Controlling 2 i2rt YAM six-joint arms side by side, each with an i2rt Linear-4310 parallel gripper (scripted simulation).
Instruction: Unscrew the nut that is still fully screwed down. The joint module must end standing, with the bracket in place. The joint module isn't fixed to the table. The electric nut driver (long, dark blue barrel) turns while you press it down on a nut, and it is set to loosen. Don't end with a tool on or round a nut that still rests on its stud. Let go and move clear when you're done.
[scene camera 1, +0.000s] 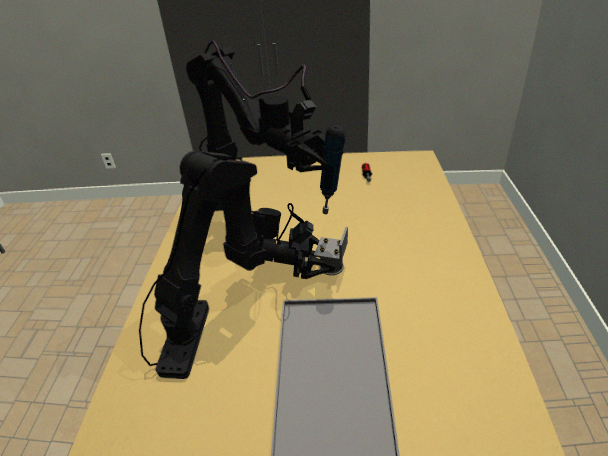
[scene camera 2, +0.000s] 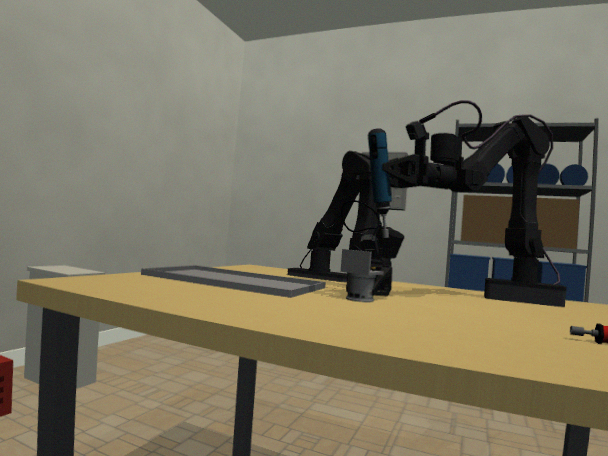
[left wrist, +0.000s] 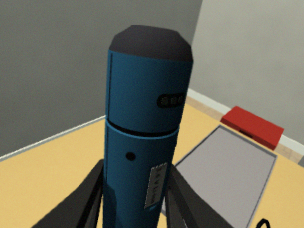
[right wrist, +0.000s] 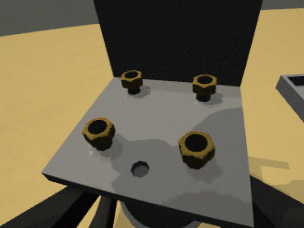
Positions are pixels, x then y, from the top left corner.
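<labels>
Left gripper out of frame in the right wrist view. Electric nut driver out of frame in the right wrist view. Left gripper visible in scene camera 1 (334, 163), in scene camera 2 and in the left wrist view. Electric nut driver visible in scene camera 1 (335, 138), in scene camera 2 (381, 186) and in the left wrist view (148, 69). On the left gripper, (left wrist: 86, 198) and (scene camera 2: 399, 158) are the same spot.
</labels>
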